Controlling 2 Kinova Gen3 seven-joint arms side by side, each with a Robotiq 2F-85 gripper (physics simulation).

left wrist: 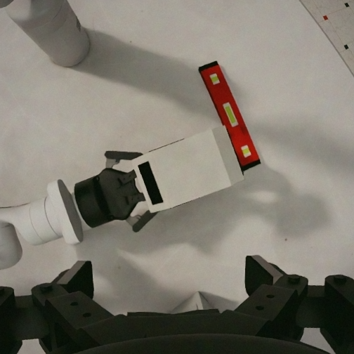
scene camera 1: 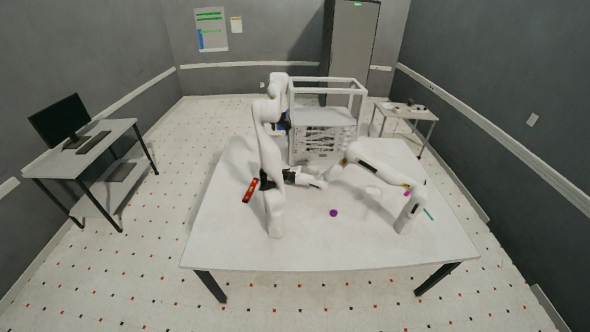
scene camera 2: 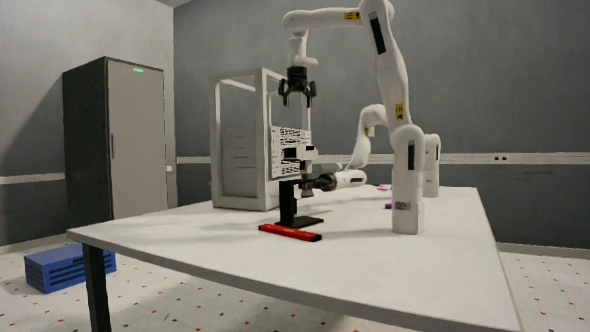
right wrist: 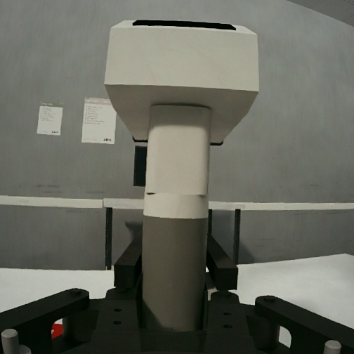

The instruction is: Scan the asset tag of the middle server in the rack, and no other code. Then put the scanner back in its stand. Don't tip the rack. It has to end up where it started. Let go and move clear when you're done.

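Places are measured from the left arm's base along level axes (x up, y right, z ahead), in centimetres.
Where they show: left gripper, between the fingertips: [scene camera 1: 279, 133] [scene camera 2: 298, 108]; right gripper, between the fingertips: [scene camera 2: 301, 186]; left arm's base, origin of its link: [scene camera 1: 276, 231] [scene camera 2: 406, 230]; right arm's base, origin of its link: [scene camera 1: 400, 227] [scene camera 2: 429, 196].
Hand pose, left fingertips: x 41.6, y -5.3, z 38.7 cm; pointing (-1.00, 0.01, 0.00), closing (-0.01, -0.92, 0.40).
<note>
Things, the pixels of their top centre, and the offset from my left fingertips. "spot": a spot on its surface instead. Level surfaces: height alone.
- white scanner, centre of its top: [scene camera 2: 301, 144] dx -13.5, dy -4.5, dz -4.6 cm
- rack, a spot on its surface: [scene camera 2: 261, 140] [scene camera 1: 289, 131] spot: dx -11.2, dy +1.6, dz +21.3 cm
- red level, centre of its top: [scene camera 2: 287, 229] [scene camera 1: 250, 189] dx -40.0, dy -19.1, dz -10.3 cm
- purple piece, centre of its top: [scene camera 1: 333, 212] dx -39.7, dy +37.5, dz -20.3 cm
- white block, centre of its top: [scene camera 1: 373, 190] dx -41.4, dy +65.4, dz +4.9 cm
- magenta piece, centre of its top: [scene camera 1: 408, 191] dx -40.6, dy +92.4, dz +7.9 cm
- teal stick, centre of its top: [scene camera 1: 424, 205] dx -39.0, dy +99.6, dz -6.5 cm
- table, height of its surface: dx -41.6 cm
The white scanner [scene camera 2: 302, 152] [left wrist: 187, 167] [right wrist: 182, 65] is upright, its head raised above the black stand [scene camera 2: 286, 200] [scene camera 1: 267, 186]. My right gripper [scene camera 2: 306, 184] [right wrist: 171, 286] is shut on its grey handle. My left gripper [scene camera 1: 284, 121] [scene camera 2: 297, 102] [left wrist: 169, 275] is open and empty, high above the scanner and beside the rack's upper part. The rack [scene camera 1: 291, 135] [scene camera 2: 261, 140] stands upright at the back of the table, with the stacked servers [scene camera 1: 320, 139] [scene camera 2: 290, 134] facing the arms. The scanner head covers part of the servers in scene camera 2. No tag can be read.
A red level [scene camera 1: 250, 190] [scene camera 2: 290, 232] [left wrist: 230, 115] lies close beside the stand. A purple piece [scene camera 1: 333, 213], a white block [scene camera 1: 373, 190], a magenta piece [scene camera 1: 407, 193] and a teal stick [scene camera 1: 428, 214] lie on the table [scene camera 1: 325, 250]. My left arm's base [scene camera 2: 407, 215] stands near the scanner.
</note>
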